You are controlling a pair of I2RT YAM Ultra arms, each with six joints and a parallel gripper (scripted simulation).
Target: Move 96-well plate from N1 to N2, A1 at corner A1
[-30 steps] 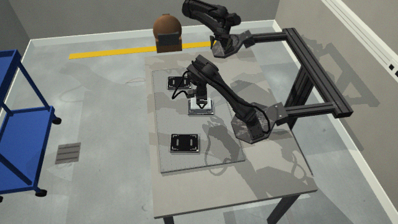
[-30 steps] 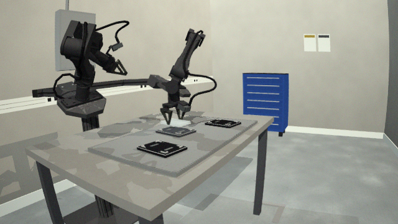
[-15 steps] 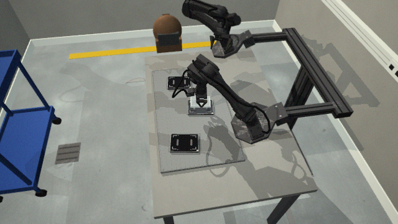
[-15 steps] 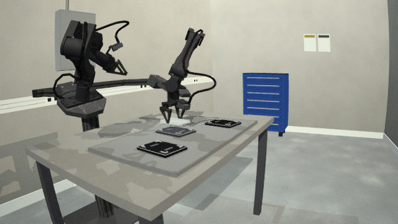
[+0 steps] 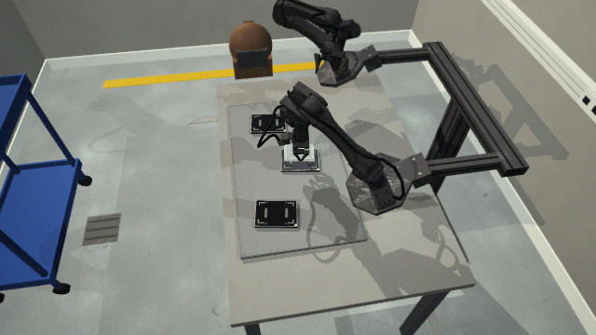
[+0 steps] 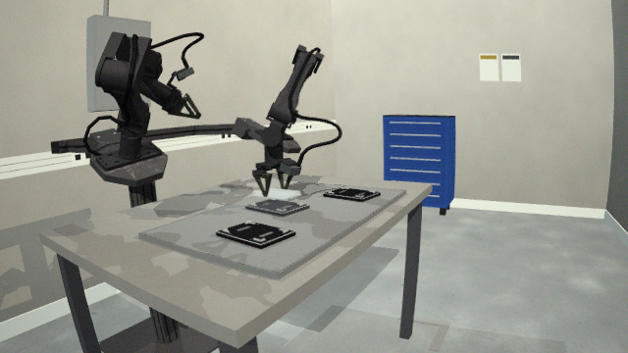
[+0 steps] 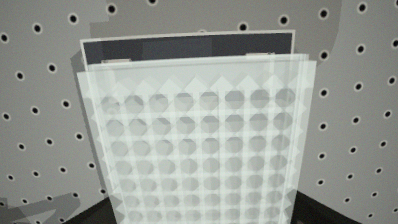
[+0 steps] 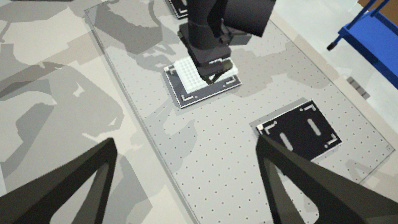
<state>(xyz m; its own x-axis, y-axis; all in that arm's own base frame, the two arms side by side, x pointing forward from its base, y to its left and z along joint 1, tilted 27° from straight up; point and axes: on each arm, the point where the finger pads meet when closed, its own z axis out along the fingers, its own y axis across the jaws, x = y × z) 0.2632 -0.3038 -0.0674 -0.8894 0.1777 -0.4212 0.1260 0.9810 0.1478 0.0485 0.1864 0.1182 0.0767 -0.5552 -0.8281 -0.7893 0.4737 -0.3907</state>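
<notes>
Now: right hand 26 cm above the white 96-well plate, 20 cm to the right of it and 14 cm short of it.
</notes>
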